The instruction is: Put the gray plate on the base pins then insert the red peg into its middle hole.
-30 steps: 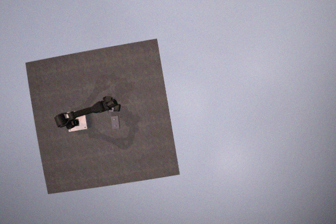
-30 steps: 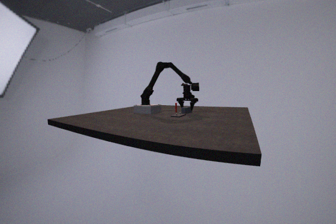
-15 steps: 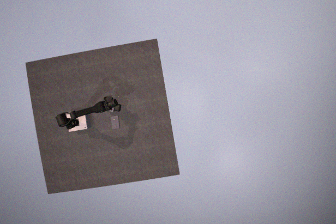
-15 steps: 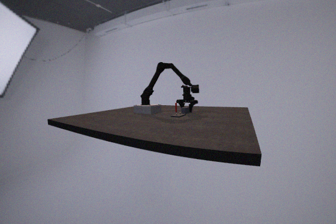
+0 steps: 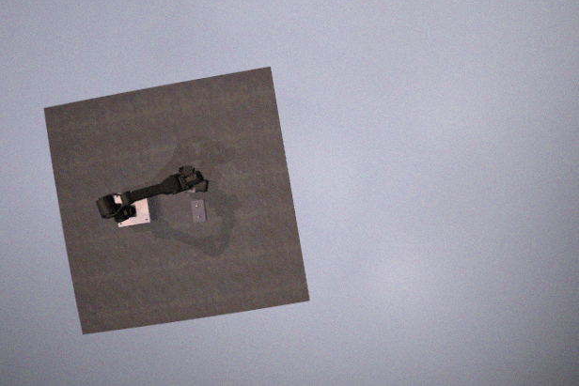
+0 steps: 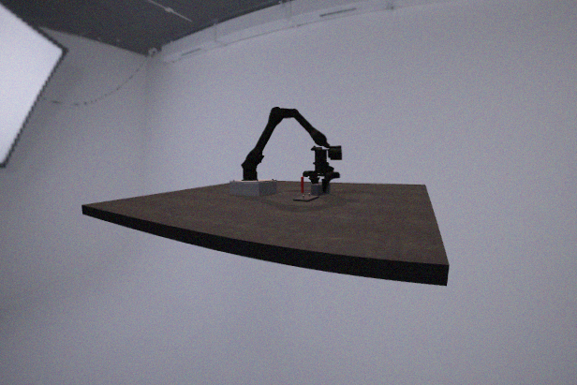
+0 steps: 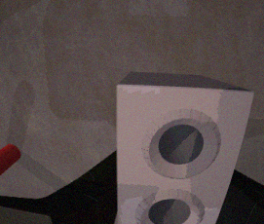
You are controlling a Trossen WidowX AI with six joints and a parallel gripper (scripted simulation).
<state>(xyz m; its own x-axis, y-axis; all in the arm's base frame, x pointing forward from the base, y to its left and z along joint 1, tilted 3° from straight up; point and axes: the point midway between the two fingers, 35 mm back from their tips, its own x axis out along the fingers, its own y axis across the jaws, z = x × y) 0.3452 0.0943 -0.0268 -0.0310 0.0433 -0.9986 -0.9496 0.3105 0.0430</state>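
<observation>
My gripper tip is 11 cm past the red peg, 3 cm below it and 2 cm to the right of it. From my gripper tip the other things lie so: gray plate (3 cm above).
</observation>
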